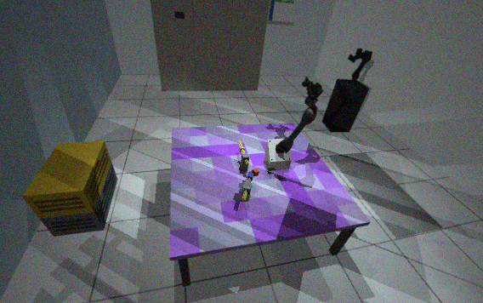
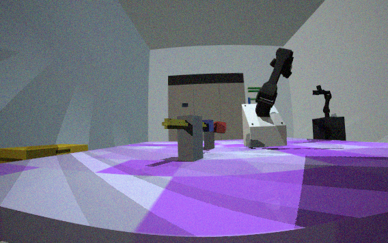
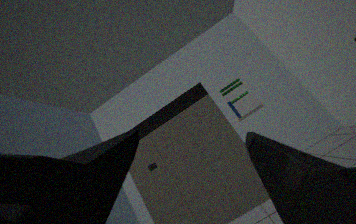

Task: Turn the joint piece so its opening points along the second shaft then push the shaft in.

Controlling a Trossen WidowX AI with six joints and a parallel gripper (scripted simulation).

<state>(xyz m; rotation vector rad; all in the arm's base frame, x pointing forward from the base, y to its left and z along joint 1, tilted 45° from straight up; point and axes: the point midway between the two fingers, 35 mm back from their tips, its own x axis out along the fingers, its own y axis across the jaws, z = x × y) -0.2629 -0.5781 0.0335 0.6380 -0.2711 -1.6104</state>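
Right now the red joint piece is 53 cm ahead of my gripper tip, 61 cm to the left of it and 50 cm below it.
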